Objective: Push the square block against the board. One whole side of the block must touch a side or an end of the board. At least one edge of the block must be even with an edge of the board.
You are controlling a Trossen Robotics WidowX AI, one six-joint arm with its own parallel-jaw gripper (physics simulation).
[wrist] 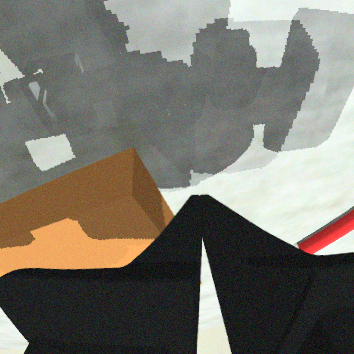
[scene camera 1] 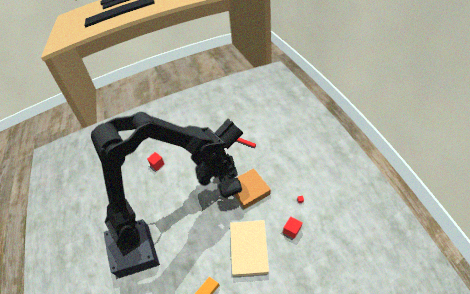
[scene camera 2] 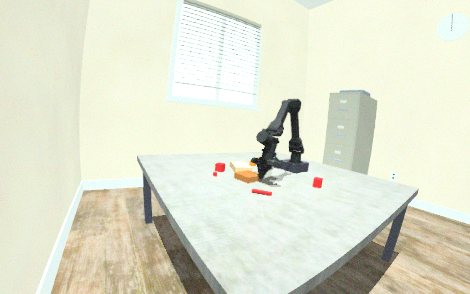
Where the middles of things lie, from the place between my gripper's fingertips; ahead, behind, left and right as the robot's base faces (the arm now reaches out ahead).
The square block [scene camera 1: 254, 189] is 30 mm ahead of my hand and 60 mm to the right of it.
